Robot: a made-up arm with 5 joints.
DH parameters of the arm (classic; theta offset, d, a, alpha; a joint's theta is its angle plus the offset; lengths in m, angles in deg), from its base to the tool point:
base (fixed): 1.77 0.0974 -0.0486 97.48
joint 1: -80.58 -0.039 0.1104 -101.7
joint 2: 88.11 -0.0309 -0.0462 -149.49
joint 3: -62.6 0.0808 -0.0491 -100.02
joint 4: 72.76 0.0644 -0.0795 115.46
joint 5: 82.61 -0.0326 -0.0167 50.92
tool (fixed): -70.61 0.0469 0 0
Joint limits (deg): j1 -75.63..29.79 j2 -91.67..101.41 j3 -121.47..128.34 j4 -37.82..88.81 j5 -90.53..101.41
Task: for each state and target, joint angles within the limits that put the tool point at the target. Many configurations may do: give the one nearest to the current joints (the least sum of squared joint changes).
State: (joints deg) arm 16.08 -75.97 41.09 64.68 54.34
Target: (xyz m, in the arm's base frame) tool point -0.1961 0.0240 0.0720
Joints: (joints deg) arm -1.91 -91.67 82.89 45.71 23.28
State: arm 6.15 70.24 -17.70 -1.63 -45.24
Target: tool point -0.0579 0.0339 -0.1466
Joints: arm 29.79 50.99 -0.07 -37.82 -19.71
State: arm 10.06 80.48 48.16 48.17 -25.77
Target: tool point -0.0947 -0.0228 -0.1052
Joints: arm 25.22 55.83 49.54 64.55 -31.98
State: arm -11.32 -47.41 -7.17 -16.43 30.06
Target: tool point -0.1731 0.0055 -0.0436
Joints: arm 6.77 -64.82 0.73 23.28 19.32
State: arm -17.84 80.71 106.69 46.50 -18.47
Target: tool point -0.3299 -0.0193 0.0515
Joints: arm -58.90 101.41 75.84 11.41 -27.89
